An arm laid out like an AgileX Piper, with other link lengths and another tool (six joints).
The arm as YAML. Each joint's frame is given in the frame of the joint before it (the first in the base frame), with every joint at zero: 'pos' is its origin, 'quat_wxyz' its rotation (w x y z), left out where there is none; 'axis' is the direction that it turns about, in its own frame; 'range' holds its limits. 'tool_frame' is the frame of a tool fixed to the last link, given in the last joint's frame.
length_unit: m
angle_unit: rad
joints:
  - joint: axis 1
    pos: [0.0, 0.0, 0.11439]
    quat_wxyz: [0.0, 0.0, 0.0, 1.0]
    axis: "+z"
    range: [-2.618, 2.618]
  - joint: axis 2
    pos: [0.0, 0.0, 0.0]
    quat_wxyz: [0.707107, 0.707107, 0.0, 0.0]
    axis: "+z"
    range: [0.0, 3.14]
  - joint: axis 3
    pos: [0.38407, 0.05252, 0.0]
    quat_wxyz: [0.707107, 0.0, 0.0, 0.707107]
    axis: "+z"
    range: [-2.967, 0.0]
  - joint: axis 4
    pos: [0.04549, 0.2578, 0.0]
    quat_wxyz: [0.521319, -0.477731, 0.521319, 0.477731]
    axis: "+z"
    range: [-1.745, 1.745]
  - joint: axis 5
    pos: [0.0, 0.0, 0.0]
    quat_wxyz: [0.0, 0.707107, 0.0, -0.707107]
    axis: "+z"
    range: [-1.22, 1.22]
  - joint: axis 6
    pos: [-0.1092, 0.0, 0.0]
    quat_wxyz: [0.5, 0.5, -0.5, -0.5]
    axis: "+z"
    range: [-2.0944, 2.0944]
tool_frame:
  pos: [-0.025, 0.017, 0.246]
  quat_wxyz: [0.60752, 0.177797, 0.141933, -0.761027]
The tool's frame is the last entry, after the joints.
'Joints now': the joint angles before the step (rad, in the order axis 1, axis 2, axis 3, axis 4, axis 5, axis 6). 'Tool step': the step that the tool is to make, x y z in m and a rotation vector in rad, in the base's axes. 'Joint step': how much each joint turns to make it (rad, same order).
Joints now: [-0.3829 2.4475 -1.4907 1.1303 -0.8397 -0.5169]
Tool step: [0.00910 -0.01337 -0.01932 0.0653 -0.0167 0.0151]
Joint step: [-0.0361 0.0244 -0.0586 0.0100 0.0947 -0.0067]
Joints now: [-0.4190 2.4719 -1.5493 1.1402 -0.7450 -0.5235]
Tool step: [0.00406 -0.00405 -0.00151 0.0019 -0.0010 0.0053]
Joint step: [-0.0069 0.0104 -0.0227 0.0001 0.0140 -0.0104]
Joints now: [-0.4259 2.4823 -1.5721 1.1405 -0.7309 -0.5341]
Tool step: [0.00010 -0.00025 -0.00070 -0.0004 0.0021 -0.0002]
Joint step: [0.0000 0.0017 -0.0022 0.0020 0.0000 -0.0036]
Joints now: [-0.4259 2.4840 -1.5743 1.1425 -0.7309 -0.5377]
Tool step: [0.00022 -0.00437 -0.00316 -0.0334 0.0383 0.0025]
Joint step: [0.0000 0.0208 -0.0186 0.0001 -0.0215 -0.0452]
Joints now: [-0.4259 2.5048 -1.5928 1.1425 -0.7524 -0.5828]
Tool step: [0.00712 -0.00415 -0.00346 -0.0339 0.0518 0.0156]
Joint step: [0.0000 0.0273 -0.0446 0.0137 -0.0044 -0.0835]
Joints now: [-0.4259 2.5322 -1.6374 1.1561 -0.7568 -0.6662]
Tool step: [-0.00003 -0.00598 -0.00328 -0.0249 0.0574 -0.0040]
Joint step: [0.0000 0.0199 -0.0425 0.0474 -0.0086 -0.1064]
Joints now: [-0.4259 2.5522 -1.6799 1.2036 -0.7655 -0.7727]
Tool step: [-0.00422 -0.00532 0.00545 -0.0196 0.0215 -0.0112]
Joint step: [-0.0021 -0.0001 -0.0117 0.0187 -0.0155 -0.0438]
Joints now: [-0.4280 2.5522 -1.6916 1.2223 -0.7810 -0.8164]
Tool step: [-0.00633 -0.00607 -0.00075 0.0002 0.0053 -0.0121]
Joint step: [-0.0088 -0.0001 -0.0001 0.0069 -0.0018 -0.0085]
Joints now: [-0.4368 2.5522 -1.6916 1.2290 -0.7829 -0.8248]
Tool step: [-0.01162 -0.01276 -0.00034 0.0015 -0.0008 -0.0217]
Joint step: [-0.0202 -0.0001 0.0000 0.0022 0.0001 0.0001]
